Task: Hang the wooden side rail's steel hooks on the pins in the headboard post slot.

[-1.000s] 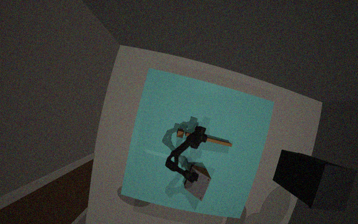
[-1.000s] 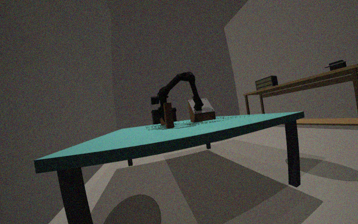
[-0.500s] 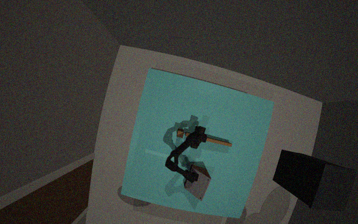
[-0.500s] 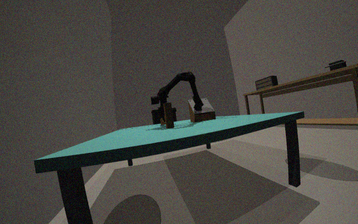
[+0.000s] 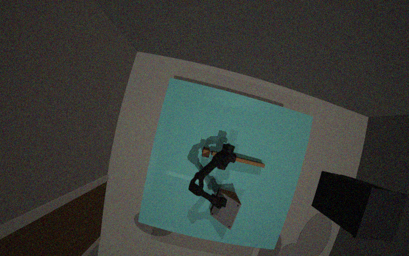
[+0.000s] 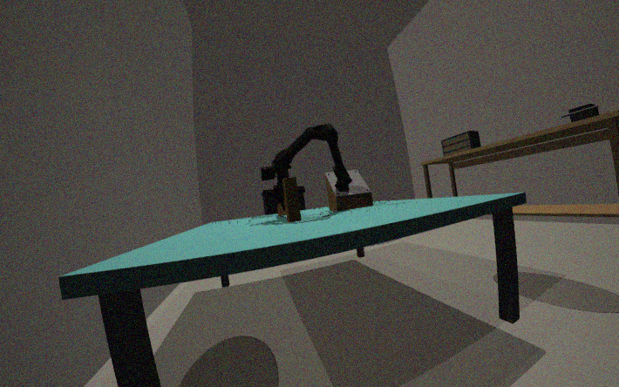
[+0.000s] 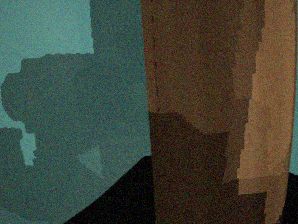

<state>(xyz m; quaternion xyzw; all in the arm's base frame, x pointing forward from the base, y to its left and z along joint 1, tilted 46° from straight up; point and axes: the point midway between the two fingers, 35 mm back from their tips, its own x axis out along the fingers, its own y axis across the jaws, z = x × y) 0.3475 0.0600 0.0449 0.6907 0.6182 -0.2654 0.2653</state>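
The headboard post lies 140 mm to the left of my gripper tip and 40 mm above it.
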